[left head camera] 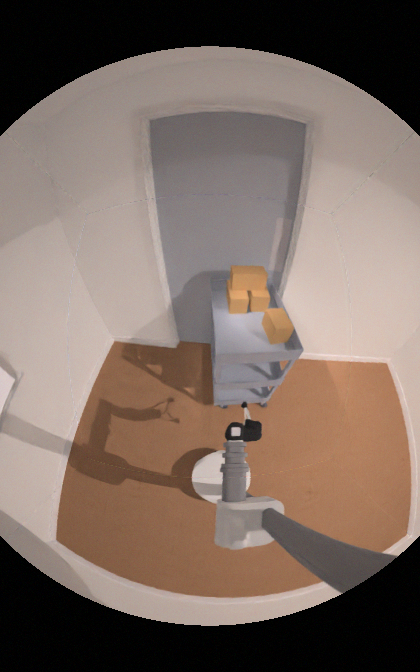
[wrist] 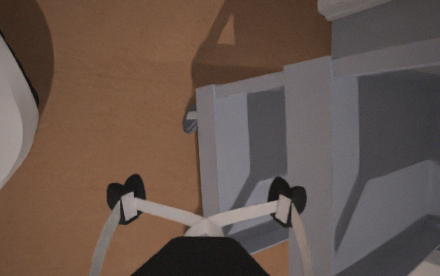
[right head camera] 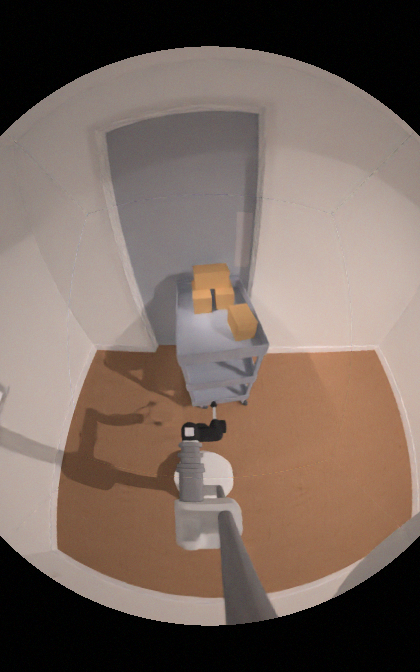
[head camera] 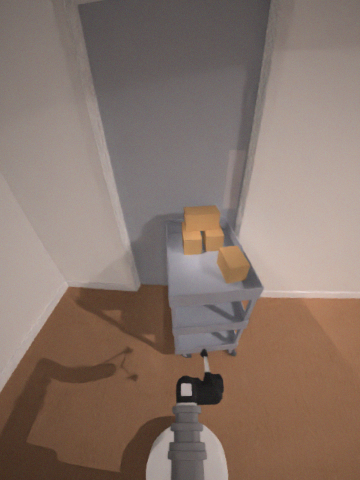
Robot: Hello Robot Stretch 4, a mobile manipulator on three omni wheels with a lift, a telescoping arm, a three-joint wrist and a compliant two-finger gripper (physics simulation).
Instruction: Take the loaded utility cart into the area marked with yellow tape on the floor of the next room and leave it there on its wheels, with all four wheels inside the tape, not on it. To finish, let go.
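Places are measured from the robot's base along level axes (x ahead, y left, z up), in millimetres.
Where they show: gripper, fingertip midpoint: [wrist: 207, 192] [head camera: 204, 367].
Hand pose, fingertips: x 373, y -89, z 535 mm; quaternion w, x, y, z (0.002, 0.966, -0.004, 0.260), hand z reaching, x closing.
After its pixels a point has its place.
The grey three-shelf utility cart [head camera: 212, 297] @[x 594, y -132, z 800 mm] [left head camera: 256, 356] [right head camera: 222, 354] [wrist: 310, 150] @[x 588, y -61, z 474 mm] stands upright on its wheels in front of the door frame. Several orange boxes lie on its top shelf, three grouped at the far end and one box [head camera: 233, 264] @[x 727, y -249, z 884 mm] [left head camera: 277, 326] [right head camera: 242, 322] near the right near corner. My gripper [head camera: 204, 353] [left head camera: 244, 405] [right head camera: 213, 404] [wrist: 207, 192] @[x 373, y -89, z 535 mm] is open, its fingertips apart with nothing between them. It is at the cart's near end; in the wrist view its right fingertip overlaps the cart's end, and contact cannot be told. The yellow tape does not show.
A grey panel [head camera: 170, 115] @[x 1307, y 63, z 1507 mm] [left head camera: 225, 165] [right head camera: 185, 170] fills the door frame behind the cart. White walls stand left and right of it. My round white base [left head camera: 207, 475] [right head camera: 217, 465] [wrist: 12, 120] @[x 175, y -21, z 185 mm] stands on the brown floor on the near side of the cart.
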